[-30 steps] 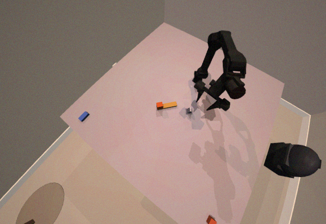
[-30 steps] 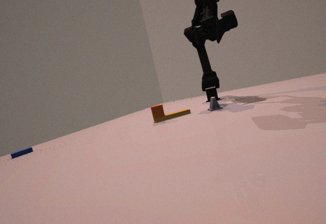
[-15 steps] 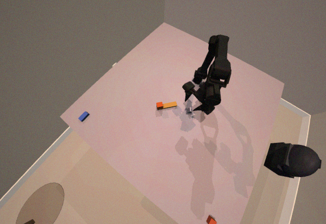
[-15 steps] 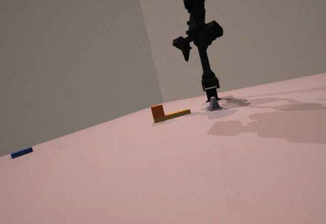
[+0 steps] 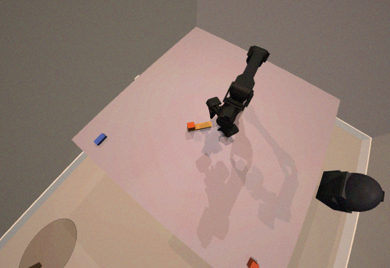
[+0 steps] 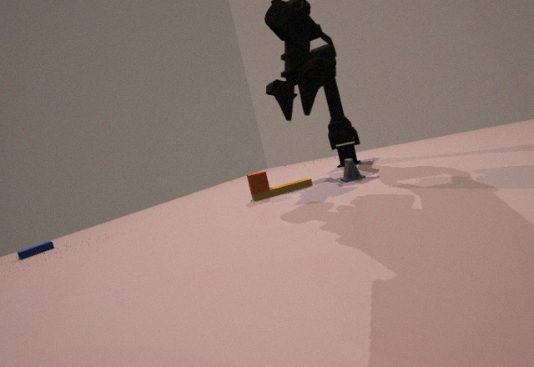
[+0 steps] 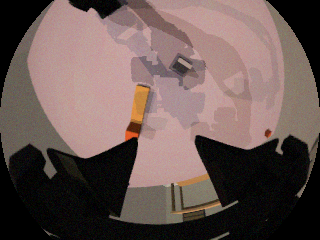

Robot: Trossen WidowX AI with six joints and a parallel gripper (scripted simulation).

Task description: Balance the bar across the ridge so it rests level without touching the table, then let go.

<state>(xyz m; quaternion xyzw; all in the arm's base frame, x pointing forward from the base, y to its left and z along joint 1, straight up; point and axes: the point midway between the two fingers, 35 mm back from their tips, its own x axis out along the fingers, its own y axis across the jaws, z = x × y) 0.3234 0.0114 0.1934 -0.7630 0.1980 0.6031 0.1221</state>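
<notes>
My gripper tip is 20 mm short of the bar, 100 mm to the left of it and 140 mm above it. The rest, counted from my gripper tip: red block 410 mm ahead, 490 mm to the left, 140 mm below; blue block 410 mm ahead, 510 mm to the right, 150 mm below.
</notes>
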